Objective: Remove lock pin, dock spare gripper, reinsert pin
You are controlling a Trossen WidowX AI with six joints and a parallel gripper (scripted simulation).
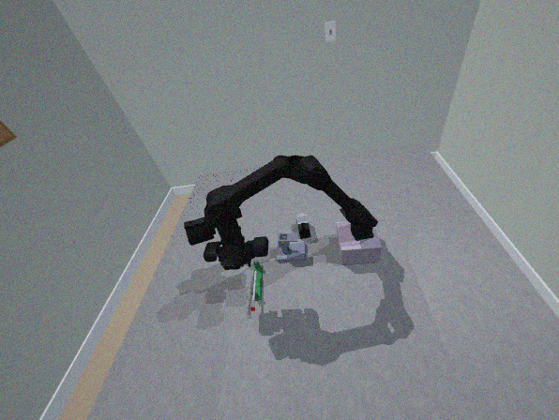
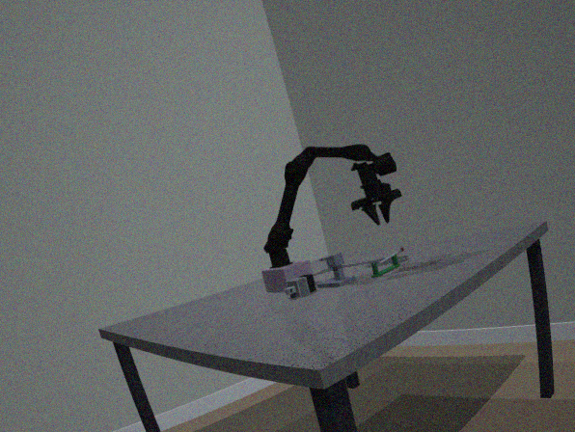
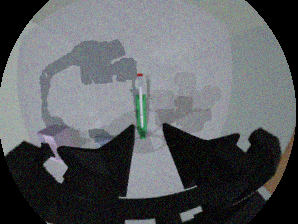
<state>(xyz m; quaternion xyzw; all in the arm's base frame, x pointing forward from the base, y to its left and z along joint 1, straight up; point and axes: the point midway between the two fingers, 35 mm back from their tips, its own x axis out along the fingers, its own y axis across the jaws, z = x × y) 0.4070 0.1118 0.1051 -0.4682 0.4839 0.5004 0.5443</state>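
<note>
Now: the green cradle 1 cm behind my gripper tip, 3 cm to the right of it and 13 cm below it. Round my gripper tip: socket (14 cm behind, 14 cm to the right, 11 cm below); spare gripper (21 cm behind, 26 cm to the right, 13 cm below).
</note>
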